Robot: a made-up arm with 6 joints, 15 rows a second.
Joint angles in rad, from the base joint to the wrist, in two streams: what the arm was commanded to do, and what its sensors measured. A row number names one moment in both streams.
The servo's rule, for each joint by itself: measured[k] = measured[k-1] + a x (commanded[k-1-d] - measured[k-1]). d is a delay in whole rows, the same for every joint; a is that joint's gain. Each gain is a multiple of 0.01, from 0.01 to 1. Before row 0 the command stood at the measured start. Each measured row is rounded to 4 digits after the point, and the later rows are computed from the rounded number. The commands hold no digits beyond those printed.
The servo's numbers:
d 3
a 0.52 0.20 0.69 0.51 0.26 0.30
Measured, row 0:
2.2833 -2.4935 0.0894 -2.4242 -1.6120 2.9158
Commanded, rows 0 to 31:
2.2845 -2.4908 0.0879 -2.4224 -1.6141 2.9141
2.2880 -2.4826 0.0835 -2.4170 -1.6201 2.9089
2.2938 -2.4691 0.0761 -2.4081 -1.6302 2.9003
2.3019 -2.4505 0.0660 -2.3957 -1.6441 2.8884
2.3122 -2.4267 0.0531 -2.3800 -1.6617 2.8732
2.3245 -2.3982 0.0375 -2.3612 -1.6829 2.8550
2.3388 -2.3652 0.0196 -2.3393 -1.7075 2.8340
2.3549 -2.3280 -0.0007 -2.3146 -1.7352 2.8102
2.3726 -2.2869 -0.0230 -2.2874 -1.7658 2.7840
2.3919 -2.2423 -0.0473 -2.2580 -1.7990 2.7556
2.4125 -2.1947 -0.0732 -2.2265 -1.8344 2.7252
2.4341 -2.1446 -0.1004 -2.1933 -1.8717 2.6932
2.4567 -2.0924 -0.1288 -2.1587 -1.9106 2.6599
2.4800 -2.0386 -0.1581 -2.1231 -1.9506 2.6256
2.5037 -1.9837 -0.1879 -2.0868 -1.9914 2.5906
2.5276 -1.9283 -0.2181 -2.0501 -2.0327 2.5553
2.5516 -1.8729 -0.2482 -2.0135 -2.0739 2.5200
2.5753 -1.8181 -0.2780 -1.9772 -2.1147 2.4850
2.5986 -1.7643 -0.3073 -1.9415 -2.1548 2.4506
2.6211 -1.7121 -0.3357 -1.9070 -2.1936 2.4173
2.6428 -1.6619 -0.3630 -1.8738 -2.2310 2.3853
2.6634 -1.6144 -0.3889 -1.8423 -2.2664 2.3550
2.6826 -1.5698 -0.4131 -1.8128 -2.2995 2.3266
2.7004 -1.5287 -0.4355 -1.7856 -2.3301 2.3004
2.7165 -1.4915 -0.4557 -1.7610 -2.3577 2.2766
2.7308 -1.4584 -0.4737 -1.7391 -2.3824 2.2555
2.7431 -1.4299 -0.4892 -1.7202 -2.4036 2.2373
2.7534 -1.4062 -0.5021 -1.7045 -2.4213 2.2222
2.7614 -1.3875 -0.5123 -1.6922 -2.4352 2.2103
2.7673 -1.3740 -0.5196 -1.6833 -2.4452 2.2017
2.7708 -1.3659 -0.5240 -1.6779 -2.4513 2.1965
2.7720 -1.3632 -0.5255 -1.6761 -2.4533 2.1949
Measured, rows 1 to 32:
2.2833 -2.4935 0.0894 -2.4242 -1.6120 2.9158
2.2833 -2.4935 0.0894 -2.4242 -1.6120 2.9158
2.2833 -2.4935 0.0894 -2.4242 -1.6120 2.9158
2.2839 -2.4930 0.0884 -2.4233 -1.6125 2.9153
2.2860 -2.4909 0.0850 -2.4201 -1.6145 2.9134
2.2901 -2.4865 0.0789 -2.4140 -1.6186 2.9095
2.2962 -2.4793 0.0700 -2.4047 -1.6252 2.9032
2.3045 -2.4688 0.0583 -2.3921 -1.6347 2.8942
2.3149 -2.4547 0.0439 -2.3763 -1.6472 2.8824
2.3273 -2.4368 0.0271 -2.3574 -1.6629 2.8679
2.3417 -2.4150 0.0079 -2.3356 -1.6817 2.8506
2.3578 -2.3894 -0.0134 -2.3110 -1.7036 2.8306
2.3755 -2.3600 -0.0368 -2.2840 -1.7284 2.8081
2.3947 -2.3269 -0.0619 -2.2547 -1.7560 2.7832
2.4152 -2.2904 -0.0885 -2.2234 -1.7861 2.7562
2.4368 -2.2508 -0.1163 -2.1904 -1.8185 2.7273
2.4593 -2.2084 -0.1451 -2.1561 -1.8528 2.6968
2.4824 -2.1635 -0.1746 -2.1208 -1.8888 2.6649
2.5059 -2.1165 -0.2046 -2.0847 -1.9262 2.6320
2.5297 -2.0678 -0.2347 -2.0484 -1.9646 2.5984
2.5534 -2.0179 -0.2646 -2.0121 -2.0036 2.5644
2.5769 -1.9672 -0.2941 -1.9761 -2.0429 2.5303
2.5999 -1.9162 -0.3228 -1.9409 -2.0821 2.4964
2.6222 -1.8653 -0.3505 -1.9067 -2.1208 2.4631
2.6436 -1.8151 -0.3770 -1.8739 -2.1587 2.4307
2.6639 -1.7660 -0.4019 -1.8427 -2.1953 2.3995
2.6829 -1.7185 -0.4251 -1.8136 -2.2303 2.3698
2.7004 -1.6731 -0.4462 -1.7868 -2.2634 2.3418
2.7162 -1.6302 -0.4652 -1.7625 -2.2943 2.3159
2.7302 -1.5901 -0.4818 -1.7409 -2.3227 2.2923
2.7423 -1.5533 -0.4958 -1.7223 -2.3483 2.2713
2.7522 -1.5201 -0.5072 -1.7069 -2.3709 2.2530

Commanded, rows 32 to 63:
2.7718 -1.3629 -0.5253 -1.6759 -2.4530 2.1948
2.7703 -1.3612 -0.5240 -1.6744 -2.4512 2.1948
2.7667 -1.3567 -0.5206 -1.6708 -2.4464 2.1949
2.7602 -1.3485 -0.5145 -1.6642 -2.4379 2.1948
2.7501 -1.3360 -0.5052 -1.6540 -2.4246 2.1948
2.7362 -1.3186 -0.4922 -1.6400 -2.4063 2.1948
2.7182 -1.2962 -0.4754 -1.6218 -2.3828 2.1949
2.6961 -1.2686 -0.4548 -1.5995 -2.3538 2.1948
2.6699 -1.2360 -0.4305 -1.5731 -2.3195 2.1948
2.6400 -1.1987 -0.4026 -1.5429 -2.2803 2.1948
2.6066 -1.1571 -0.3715 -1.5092 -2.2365 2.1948
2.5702 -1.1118 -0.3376 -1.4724 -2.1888 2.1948
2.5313 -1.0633 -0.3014 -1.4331 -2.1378 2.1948
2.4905 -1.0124 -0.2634 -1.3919 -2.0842 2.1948
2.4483 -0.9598 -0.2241 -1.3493 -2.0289 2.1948
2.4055 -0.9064 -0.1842 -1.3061 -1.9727 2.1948
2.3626 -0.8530 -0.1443 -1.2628 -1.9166 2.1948
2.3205 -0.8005 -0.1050 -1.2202 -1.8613 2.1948
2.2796 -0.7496 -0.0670 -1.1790 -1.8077 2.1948
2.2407 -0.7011 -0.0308 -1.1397 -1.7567 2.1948
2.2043 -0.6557 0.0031 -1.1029 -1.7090 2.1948
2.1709 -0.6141 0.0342 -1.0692 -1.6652 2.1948
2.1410 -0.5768 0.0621 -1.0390 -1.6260 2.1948
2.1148 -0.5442 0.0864 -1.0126 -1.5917 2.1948
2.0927 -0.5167 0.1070 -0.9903 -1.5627 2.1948
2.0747 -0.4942 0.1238 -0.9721 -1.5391 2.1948
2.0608 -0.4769 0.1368 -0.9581 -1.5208 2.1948
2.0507 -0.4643 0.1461 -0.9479 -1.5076 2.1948
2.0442 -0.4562 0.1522 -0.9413 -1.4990 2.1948
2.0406 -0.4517 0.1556 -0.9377 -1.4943 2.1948
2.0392 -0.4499 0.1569 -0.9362 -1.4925 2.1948
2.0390 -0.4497 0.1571 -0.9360 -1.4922 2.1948
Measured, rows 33 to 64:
2.7601 -1.4909 -0.5158 -1.6949 -2.3902 2.2376
2.7657 -1.4659 -0.5215 -1.6862 -2.4061 2.2253
2.7690 -1.4454 -0.5243 -1.6810 -2.4184 2.2162
2.7705 -1.4289 -0.5250 -1.6784 -2.4274 2.2098
2.7704 -1.4154 -0.5243 -1.6764 -2.4336 2.2053
2.7685 -1.4037 -0.5217 -1.6735 -2.4369 2.2022
2.7642 -1.3927 -0.5167 -1.6688 -2.4372 2.2000
2.7569 -1.3814 -0.5088 -1.6613 -2.4339 2.1984
2.7461 -1.3688 -0.4973 -1.6504 -2.4267 2.1973
2.7316 -1.3543 -0.4822 -1.6358 -2.4153 2.1966
2.7131 -1.3372 -0.4633 -1.6173 -2.3993 2.1961
2.6906 -1.3170 -0.4407 -1.5948 -2.3786 2.1957
2.6643 -1.2933 -0.4144 -1.5683 -2.3530 2.1954
2.6343 -1.2661 -0.3848 -1.5382 -2.3227 2.1952
2.6010 -1.2352 -0.3522 -1.5046 -2.2879 2.1951
2.5648 -1.2008 -0.3171 -1.4681 -2.2489 2.1950
2.5262 -1.1631 -0.2800 -1.4292 -2.2061 2.1949
2.4857 -1.1224 -0.2414 -1.3885 -2.1600 2.1949
2.4440 -1.0792 -0.2019 -1.3465 -2.1113 2.1949
2.4017 -1.0340 -0.1622 -1.3038 -2.0607 2.1949
2.3595 -0.9873 -0.1227 -1.2612 -2.0089 2.1949
2.3180 -0.9398 -0.0843 -1.2193 -1.9566 2.1949
2.2778 -0.8921 -0.0474 -1.1787 -1.9046 2.1949
2.2396 -0.8448 -0.0126 -1.1400 -1.8537 2.1949
2.2039 -0.7987 0.0197 -1.1039 -1.8047 2.1949
2.1712 -0.7543 0.0490 -1.0708 -1.7582 2.1949
2.1419 -0.7123 0.0748 -1.0411 -1.7149 2.1949
2.1163 -0.6732 0.0970 -1.0152 -1.6753 2.1949
2.0947 -0.6374 0.1155 -0.9932 -1.6399 2.1949
2.0771 -0.6053 0.1302 -0.9753 -1.6089 2.1949
2.0634 -0.5771 0.1412 -0.9613 -1.5826 2.1949
2.0534 -0.5529 0.1488 -0.9511 -1.5609 2.1949

